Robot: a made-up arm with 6 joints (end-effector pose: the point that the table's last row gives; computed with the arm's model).
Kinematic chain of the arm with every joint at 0, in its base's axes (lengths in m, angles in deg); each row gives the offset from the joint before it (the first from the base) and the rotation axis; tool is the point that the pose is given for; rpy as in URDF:
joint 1: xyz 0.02 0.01 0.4 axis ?
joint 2: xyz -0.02 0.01 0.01 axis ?
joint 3: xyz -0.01 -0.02 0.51 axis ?
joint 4: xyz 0.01 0.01 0 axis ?
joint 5: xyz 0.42 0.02 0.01 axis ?
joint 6: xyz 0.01 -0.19 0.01 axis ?
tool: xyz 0.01 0 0.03 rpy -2.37 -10.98 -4.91
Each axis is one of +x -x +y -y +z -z.
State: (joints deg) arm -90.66 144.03 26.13 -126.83 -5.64 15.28
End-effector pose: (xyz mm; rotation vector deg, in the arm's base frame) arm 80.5 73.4 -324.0 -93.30 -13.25 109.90
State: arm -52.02 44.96 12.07 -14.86 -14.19 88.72
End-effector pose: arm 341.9 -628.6 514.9 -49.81 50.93 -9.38
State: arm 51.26 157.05 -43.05 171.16 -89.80 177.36
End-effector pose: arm -239.8 -50.0 51.5 -56.11 84.43 29.18
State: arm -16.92 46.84 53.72 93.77 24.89 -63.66
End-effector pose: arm 759.6 -160.2 1011.1 -34.08 -19.00 4.36
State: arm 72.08 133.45 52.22 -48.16 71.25 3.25
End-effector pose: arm 255.4 271.8 -342.3 -0.48 2.02 20.27
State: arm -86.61 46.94 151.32 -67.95 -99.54 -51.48
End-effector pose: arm -14.8 -404.6 1252.1 33.76 -11.09 -29.31
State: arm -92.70 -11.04 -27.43 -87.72 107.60 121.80
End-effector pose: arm -28.0 -232.2 650.1 14.32 -70.96 142.33
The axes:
joint 1: +z
joint 2: +y
joint 3: -y
joint 4: -x
joint 5: -y
joint 6: -x

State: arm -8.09 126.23 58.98 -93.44 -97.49 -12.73
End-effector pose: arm 435.3 -23.3 -381.2 123.77 113.13 9.29
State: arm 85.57 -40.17 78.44 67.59 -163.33 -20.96
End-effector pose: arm 64.7 -690.0 1089.4 26.30 60.20 14.61
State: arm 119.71 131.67 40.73 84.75 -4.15 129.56
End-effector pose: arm -218.9 456.8 -373.2 13.40 75.11 -22.12
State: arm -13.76 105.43 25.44 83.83 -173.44 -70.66
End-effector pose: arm 729.7 -198.1 -88.1 107.72 -45.75 103.50
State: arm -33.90 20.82 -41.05 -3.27 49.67 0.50
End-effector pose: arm 241.6 -346.6 546.0 -1.79 2.10 -41.44
